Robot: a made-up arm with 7 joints.
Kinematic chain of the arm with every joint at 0, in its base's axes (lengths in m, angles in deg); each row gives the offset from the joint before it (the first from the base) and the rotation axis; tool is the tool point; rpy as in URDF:
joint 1: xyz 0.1 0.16 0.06 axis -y
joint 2: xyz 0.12 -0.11 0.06 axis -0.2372 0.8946 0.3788
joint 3: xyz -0.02 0 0.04 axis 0.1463 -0.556 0.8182
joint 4: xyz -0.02 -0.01 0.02 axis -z
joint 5: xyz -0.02 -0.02 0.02 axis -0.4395 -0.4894 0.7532
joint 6: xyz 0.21 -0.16 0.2 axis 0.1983 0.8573 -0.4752
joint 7: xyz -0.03 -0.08 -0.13 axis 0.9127 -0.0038 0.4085
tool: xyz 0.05 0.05 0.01 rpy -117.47 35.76 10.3
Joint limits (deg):
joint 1: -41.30..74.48
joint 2: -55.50..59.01
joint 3: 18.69..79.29
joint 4: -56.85..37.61
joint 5: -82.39..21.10
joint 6: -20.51..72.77
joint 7: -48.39..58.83
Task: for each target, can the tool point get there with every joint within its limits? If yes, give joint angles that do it. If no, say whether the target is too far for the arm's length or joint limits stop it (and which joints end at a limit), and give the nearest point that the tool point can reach.
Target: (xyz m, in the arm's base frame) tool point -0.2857 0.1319 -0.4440
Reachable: no: joint limits stop it (at a limit: joint 1, joint 2, joint 3, joint 5, joint 6, joint 7) | nearest point -0.1494 0.1717 -0.1028 | short by 0.370 m
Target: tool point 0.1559 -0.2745 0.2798
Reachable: yes | joints 48.04 -30.31 44.29 21.33 -39.00 -11.64 8.14
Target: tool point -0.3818 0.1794 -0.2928
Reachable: no: joint limits stop it (at a limit: joint 1, joint 2, joint 3, joint 5, joint 6, joint 7) | nearest point -0.1939 0.1334 -0.0785 | short by 0.289 m
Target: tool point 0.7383 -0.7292 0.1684
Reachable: no: too far | nearest point 0.4489 -0.2749 0.1192 | short by 0.541 m
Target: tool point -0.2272 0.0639 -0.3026
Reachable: no: joint limits stop it (at a limit: joint 1, joint 2, joint 3, joint 5, joint 6, joint 7) | nearest point -0.1809 0.1468 -0.0864 | short by 0.236 m
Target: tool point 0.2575 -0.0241 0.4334
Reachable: yes | joints 28.78 5.14 67.79 -20.74 -36.84 53.88 32.92
